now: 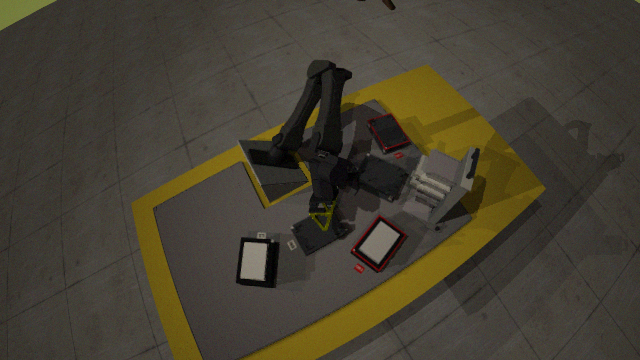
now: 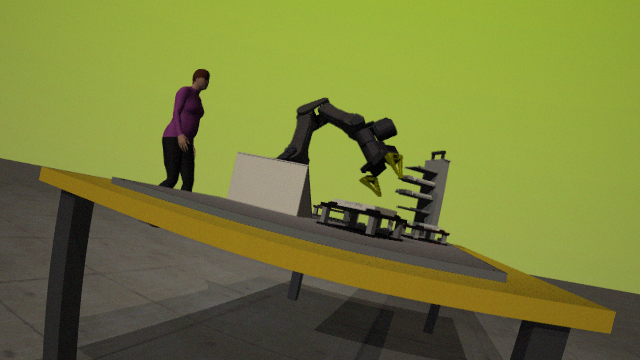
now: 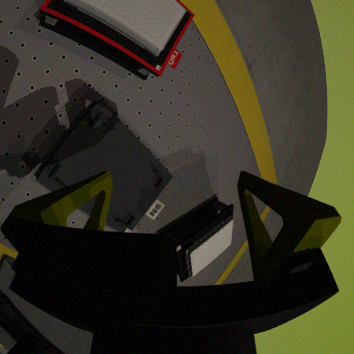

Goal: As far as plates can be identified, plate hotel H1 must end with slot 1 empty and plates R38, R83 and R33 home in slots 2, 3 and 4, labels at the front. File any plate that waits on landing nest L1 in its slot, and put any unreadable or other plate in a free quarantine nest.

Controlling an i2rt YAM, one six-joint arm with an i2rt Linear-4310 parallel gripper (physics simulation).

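Pixels of known places: gripper, fingertip midpoint: (image 1: 327, 222) (image 2: 390, 187) (image 3: 174, 177); arm's base, origin of the base link: (image 1: 272, 160) (image 2: 275, 185) (image 3: 39, 346).
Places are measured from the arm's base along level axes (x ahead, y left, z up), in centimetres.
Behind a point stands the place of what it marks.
Note:
My gripper (image 1: 324, 216) @(z 6.5, x 32.6, y 8.6 cm) (image 2: 390, 185) @(z 6.5, x 32.6, y 8.6 cm) (image 3: 174, 177) @(z 6.5, x 32.6, y 8.6 cm) is open and empty, above the table near the dark nest N6 (image 1: 315, 236) @(z -5.9, x 31.9, y 4.0 cm) (image 3: 117, 162) @(z -5.9, x 31.8, y 6.8 cm), which holds no plate. A white plate (image 1: 254, 261) @(z -0.7, x 33.9, y -18.3 cm) (image 3: 212, 250) @(z -0.7, x 33.0, y -18.9 cm) lies on a black nest whose small tag looks like L1. Another white plate (image 1: 381, 241) @(z -1.7, x 43.8, y 23.3 cm) (image 3: 142, 20) @(z -1.7, x 42.8, y 19.9 cm) lies on the red-rimmed nest QR1 (image 3: 100, 41) @(z -6.6, x 39.5, y 20.6 cm). The plate hotel (image 1: 456, 192) @(z 20.0, x 44.5, y 44.4 cm) (image 2: 440, 187) @(z 13.4, x 44.6, y 44.4 cm) stands upright at the table's far end; two of its middle shelves appear to bear white plates. Plate labels and slot numbers are not readable.
A second red-rimmed nest (image 1: 389, 132) @(z -3.1, x 4.6, y 48.5 cm) without a plate lies behind a dark nest (image 1: 382, 176) @(z -1.1, x 22.4, y 34.8 cm) beside the hotel. A wedge-shaped box (image 1: 280, 175) @(z 0.4, x 7.7, y 0.6 cm) (image 2: 267, 182) @(z 0.1, x 1.9, y -8.7 cm) stands by the arm's base. A person (image 2: 187, 120) in purple stands beyond the table (image 1: 360, 300) @(z -8.4, x 58.9, y 9.3 cm) (image 2: 250, 240) @(z -8.9, x 33.6, y -64.0 cm).

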